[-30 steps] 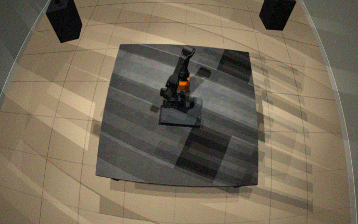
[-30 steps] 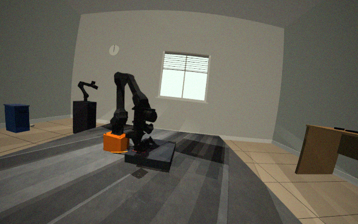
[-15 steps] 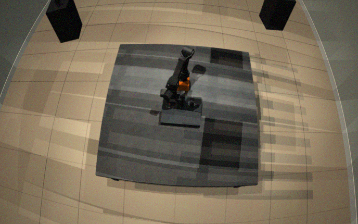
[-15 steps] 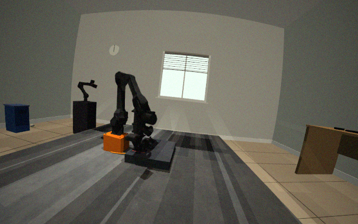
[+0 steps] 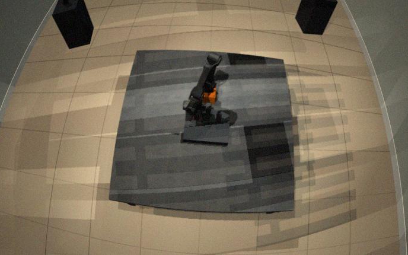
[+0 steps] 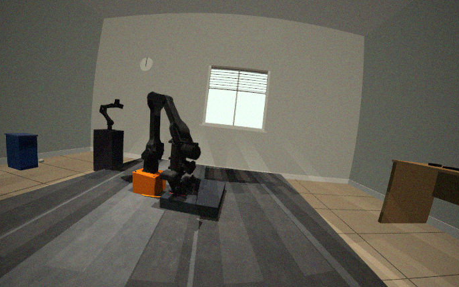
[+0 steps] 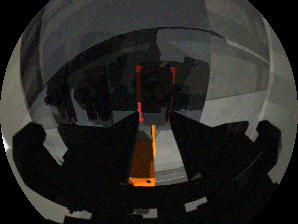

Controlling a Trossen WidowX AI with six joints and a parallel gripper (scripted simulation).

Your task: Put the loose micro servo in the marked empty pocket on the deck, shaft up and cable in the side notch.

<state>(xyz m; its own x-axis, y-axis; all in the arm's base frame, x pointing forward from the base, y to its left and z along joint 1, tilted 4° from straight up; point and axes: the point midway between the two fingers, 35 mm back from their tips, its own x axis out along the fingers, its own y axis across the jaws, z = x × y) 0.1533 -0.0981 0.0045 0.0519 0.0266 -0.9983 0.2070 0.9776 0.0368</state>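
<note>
My gripper tip is now 140 mm short of the dark grey deck, 50 mm to the right of it and 40 mm above it.
</note>
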